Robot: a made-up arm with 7 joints. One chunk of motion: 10 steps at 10 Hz.
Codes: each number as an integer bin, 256 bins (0 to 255) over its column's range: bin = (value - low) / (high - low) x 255, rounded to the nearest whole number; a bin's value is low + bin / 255 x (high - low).
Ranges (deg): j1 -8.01..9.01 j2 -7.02..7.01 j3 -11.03..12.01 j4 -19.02..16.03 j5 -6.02..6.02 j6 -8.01..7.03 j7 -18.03..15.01
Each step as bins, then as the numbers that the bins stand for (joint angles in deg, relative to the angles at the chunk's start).
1 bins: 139 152 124 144 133 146 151
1 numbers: 1.27 1.34 0.17 0.77 0.26 0.60 1.53
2 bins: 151 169 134 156 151 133 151
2 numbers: 2.07 2.28 1.08 2.42 1.11 -0.17 1.53
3 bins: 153 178 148 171 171 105 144
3 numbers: 2.20 2.77 2.34 4.48 2.05 -1.82 0.63
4 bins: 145 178 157 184 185 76 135
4 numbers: 1.67 2.77 3.16 6.27 2.71 -3.53 -0.54
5 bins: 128 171 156 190 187 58 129
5 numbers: 0.53 2.39 3.07 7.10 2.81 -4.59 -1.32
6 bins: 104 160 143 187 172 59 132
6 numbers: -1.07 1.78 1.89 6.68 2.10 -4.53 -0.93
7 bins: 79 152 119 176 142 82 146
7 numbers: -2.74 1.34 -0.28 5.17 0.68 -3.17 0.89
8 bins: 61 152 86 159 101 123 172
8 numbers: -3.94 1.34 -3.26 2.83 -1.25 -0.76 4.26
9 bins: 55 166 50 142 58 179 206
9 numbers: -4.34 2.11 -6.51 0.50 -3.28 2.55 8.66
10 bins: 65 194 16 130 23 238 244
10 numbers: -3.67 3.65 -9.58 -1.15 -4.93 6.03 13.58
